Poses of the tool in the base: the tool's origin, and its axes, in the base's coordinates. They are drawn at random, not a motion.
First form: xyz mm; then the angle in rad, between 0 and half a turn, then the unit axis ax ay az.
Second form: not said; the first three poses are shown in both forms.
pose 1, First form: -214.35 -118.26 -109.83 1.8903 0.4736 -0.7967 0.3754
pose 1, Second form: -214.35 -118.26 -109.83 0.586 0.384 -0.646 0.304
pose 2, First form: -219.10 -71.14 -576.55 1.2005 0.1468 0.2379 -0.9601
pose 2, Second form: -219.10 -71.14 -576.55 0.825 0.083 0.134 -0.542
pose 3, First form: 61.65 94.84 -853.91 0.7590 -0.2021 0.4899 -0.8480
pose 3, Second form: 61.65 94.84 -853.91 0.929 -0.075 0.181 -0.314
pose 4, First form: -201.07 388.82 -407.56 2.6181 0.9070 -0.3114 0.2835
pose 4, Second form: -201.07 388.82 -407.56 0.259 0.876 -0.301 0.274
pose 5, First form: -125.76 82.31 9.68 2.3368 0.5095 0.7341 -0.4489
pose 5, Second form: -125.76 82.31 9.68 0.392 0.469 0.675 -0.413
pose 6, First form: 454.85 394.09 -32.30 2.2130 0.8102 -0.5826 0.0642
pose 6, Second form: 454.85 394.09 -32.30 0.448 0.724 -0.521 0.057
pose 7, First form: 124.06 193.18 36.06 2.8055 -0.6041 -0.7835 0.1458
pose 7, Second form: 124.06 193.18 36.06 0.167 -0.596 -0.772 0.144
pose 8, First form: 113.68 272.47 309.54 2.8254 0.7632 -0.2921 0.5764
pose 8, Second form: 113.68 272.47 309.54 0.157 0.754 -0.288 0.569
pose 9, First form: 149.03 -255.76 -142.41 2.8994 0.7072 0.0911 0.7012
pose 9, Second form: 149.03 -255.76 -142.41 0.121 0.702 0.090 0.696
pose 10, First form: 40.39 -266.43 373.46 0.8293 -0.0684 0.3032 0.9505
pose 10, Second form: 40.39 -266.43 373.46 0.915 -0.028 0.122 0.383
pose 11, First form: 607.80 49.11 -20.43 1.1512 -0.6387 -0.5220 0.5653
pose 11, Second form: 607.80 49.11 -20.43 0.839 -0.348 -0.284 0.308
